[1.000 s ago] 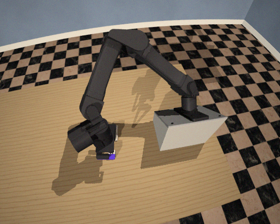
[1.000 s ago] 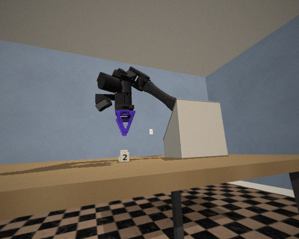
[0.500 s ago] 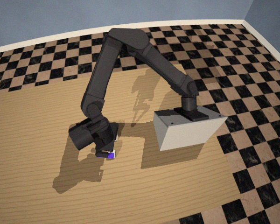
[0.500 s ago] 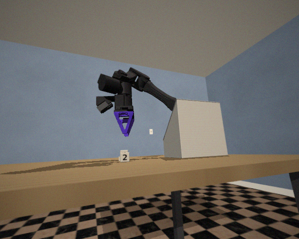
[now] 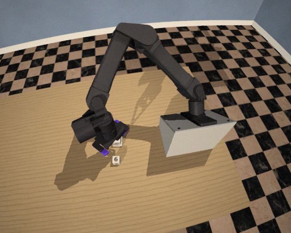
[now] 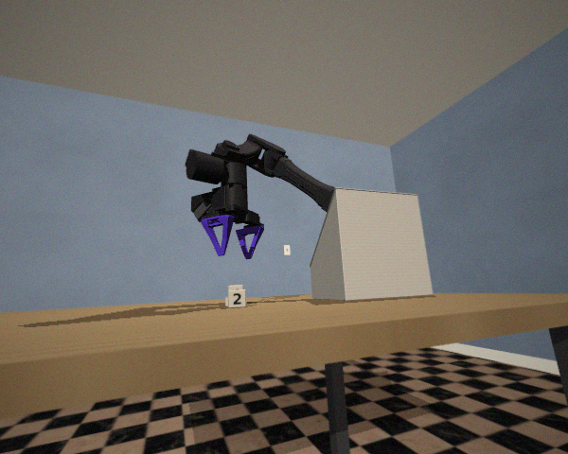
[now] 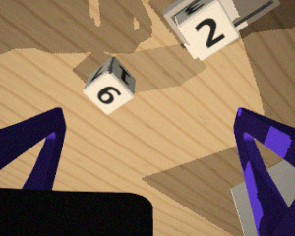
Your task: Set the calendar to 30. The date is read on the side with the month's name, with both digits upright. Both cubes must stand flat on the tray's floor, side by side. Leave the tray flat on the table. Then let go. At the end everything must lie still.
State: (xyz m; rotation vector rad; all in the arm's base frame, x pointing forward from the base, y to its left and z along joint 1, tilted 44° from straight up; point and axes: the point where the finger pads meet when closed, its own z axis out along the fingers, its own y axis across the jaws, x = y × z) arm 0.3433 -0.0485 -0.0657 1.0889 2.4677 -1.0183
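The white tray is 100 mm below my hand, 70 mm to the right of it and 10 mm behind it.
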